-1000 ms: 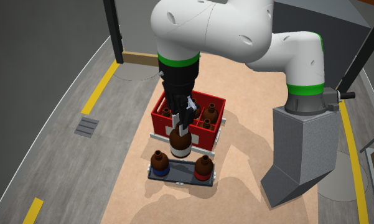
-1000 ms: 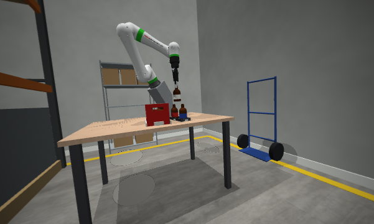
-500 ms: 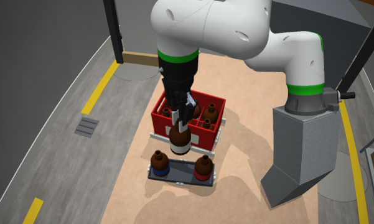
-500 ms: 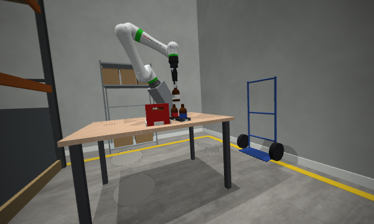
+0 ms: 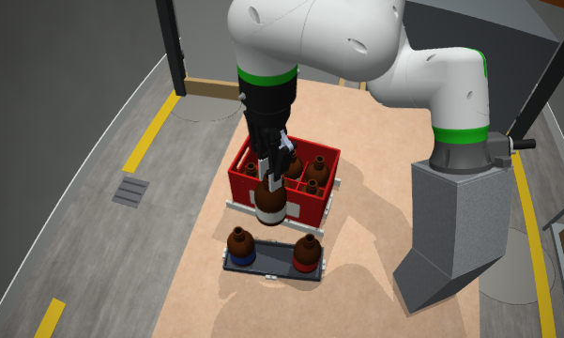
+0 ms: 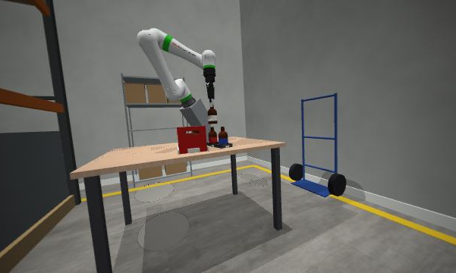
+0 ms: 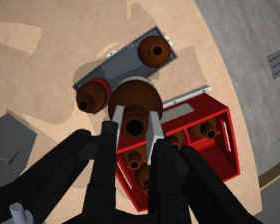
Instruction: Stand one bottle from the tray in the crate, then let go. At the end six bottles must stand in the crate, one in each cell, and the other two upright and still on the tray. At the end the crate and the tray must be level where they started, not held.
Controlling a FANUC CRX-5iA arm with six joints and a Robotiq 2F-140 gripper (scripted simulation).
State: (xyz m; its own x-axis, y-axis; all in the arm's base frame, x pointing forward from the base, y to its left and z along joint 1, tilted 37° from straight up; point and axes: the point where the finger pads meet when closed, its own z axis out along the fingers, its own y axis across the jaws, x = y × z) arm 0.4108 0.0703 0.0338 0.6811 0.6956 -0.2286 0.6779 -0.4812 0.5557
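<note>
Now: the white-banded bottle 90 mm below my hand. The rest, counted from my hand: red-labelled bottle (100 mm behind, 40 mm to the left, 270 mm below); tray (10 mm behind, 40 mm to the left, 340 mm below); crate (10 mm behind, 190 mm to the right, 270 mm below).
</note>
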